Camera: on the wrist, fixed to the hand. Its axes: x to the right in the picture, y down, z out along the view.
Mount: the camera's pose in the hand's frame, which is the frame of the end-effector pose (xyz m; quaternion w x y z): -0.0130 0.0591 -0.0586 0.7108 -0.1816 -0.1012 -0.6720
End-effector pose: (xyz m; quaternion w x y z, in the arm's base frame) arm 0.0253 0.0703 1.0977 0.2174 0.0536 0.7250 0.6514
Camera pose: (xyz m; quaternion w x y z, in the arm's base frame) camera 0.0023 0.0202 1.1614 0.6753 -0.4226 0.4110 0.4431
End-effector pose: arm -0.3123 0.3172 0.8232 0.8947 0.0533 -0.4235 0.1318
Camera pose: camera -0.2932 0.3836 0.7750 0.6913 0.1733 -0.3797 -0.5898
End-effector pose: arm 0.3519 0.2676 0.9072 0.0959 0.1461 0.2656 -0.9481
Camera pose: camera 0.3927 0.2504 0.8355 0.5155 0.1880 -0.4494 0.7049
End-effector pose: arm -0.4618 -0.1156 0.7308 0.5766 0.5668 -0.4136 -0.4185
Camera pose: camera -0.4092 -0.0848 0.7890 0.1897 0.5338 0.1046 -0.8174
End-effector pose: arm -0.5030 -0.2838 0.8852 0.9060 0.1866 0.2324 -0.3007
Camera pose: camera -0.4930 -0.2055 0.8557 0.4993 -0.2185 0.2535 -0.7992
